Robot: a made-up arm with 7 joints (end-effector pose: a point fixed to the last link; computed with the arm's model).
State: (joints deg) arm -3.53 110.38 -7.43 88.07 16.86 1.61 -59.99
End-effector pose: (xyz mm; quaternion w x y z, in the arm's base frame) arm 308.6 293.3 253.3 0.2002 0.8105 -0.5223 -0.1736
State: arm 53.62 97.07 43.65 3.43 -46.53 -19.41 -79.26
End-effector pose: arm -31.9 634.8 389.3 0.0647 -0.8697 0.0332 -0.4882
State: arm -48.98 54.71 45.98 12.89 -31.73 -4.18 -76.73
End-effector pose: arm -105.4 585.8 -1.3 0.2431 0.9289 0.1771 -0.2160
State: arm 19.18 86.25 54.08 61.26 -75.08 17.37 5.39
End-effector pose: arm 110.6 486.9 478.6 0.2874 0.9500 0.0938 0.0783
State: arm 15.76 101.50 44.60 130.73 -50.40 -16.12 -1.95
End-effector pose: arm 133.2 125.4 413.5 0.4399 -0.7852 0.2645 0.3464
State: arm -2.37 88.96 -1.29 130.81 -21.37 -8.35 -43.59
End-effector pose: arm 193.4 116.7 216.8 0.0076 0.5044 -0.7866 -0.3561
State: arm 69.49 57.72 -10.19 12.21 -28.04 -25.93 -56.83
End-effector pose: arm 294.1 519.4 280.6 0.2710 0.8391 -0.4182 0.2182
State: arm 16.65 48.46 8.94 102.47 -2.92 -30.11 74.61
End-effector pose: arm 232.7 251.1 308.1 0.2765 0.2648 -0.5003 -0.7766
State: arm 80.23 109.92 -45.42 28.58 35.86 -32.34 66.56
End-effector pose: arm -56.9 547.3 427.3 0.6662 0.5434 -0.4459 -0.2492
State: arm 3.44 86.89 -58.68 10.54 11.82 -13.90 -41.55
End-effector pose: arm 70.3 610.8 134.7 0.3726 0.8401 0.0786 -0.3864
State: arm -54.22 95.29 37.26 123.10 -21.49 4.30 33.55
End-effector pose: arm 186.4 148.5 150.2 0.2597 0.3958 -0.2449 -0.8461
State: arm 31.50 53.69 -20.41 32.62 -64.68 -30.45 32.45
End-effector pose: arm 273.2 428.7 82.4 0.5126 0.3663 -0.0044 -0.7766
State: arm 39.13 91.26 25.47 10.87 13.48 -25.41 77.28
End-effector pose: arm 11.7 583.6 391.6 0.7151 0.4084 -0.5287 -0.2055
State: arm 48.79 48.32 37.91 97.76 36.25 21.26 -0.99
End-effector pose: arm 82.0 343.5 477.7 0.3509 0.2724 -0.8676 0.2236
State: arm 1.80 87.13 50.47 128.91 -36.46 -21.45 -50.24
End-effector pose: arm 163.0 136.0 392.5 0.4822 -0.5766 0.6474 0.1259
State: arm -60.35 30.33 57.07 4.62 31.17 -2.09 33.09
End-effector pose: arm -298.5 455.1 13.0 0.8549 0.2944 0.1501 0.3999
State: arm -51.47 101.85 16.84 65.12 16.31 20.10 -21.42
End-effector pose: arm 276.8 392.2 91.6 0.5229 0.7514 -0.0926 -0.3916
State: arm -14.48 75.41 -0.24 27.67 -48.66 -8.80 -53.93
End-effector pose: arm 130.4 571.9 61.9 0.2223 0.8291 -0.0744 -0.5076
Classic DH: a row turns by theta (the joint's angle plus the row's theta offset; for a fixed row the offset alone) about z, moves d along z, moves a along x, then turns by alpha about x. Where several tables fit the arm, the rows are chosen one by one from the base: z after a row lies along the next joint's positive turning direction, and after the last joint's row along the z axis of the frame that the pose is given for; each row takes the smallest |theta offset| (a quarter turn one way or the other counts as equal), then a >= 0, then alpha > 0; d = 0 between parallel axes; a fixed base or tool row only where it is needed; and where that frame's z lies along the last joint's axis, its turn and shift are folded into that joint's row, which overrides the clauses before.
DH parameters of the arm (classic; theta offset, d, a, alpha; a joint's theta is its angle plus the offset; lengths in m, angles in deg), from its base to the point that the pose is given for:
base (fixed): 0 0.248 -0.028 90
joint 1: 90 -0.143 0 90
joint 2: -90 0.037 0.016 -90
joint 3: 90 -0.203 0.001 -90
joint 4: 0 -0.007 -0.02 90
joint 5: 0 -0.26 -0.024 90
joint 6: -90 -0.003 0.026 -90
joint 7: 80.85 -0.0126 0.021 -99.34
tool (fixed): 74.67 0.0147 0 0

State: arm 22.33 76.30 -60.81 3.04 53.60 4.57 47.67
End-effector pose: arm 111.8 586.7 161.3 0.9526 0.2990 -0.0007 -0.0570
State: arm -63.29 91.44 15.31 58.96 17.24 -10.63 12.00
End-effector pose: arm 182.4 425.5 28.5 0.7093 0.3987 -0.0749 -0.5765
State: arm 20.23 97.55 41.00 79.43 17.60 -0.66 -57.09
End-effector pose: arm 143.9 307.3 563.1 0.0545 -0.6957 0.6136 -0.3694
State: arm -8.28 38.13 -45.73 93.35 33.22 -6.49 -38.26
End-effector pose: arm 180.5 70.6 12.0 0.8680 0.1609 -0.4553 -0.1157
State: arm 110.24 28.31 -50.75 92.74 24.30 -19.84 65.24
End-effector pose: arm 83.9 61.0 515.0 0.1718 -0.2347 0.5971 0.7475
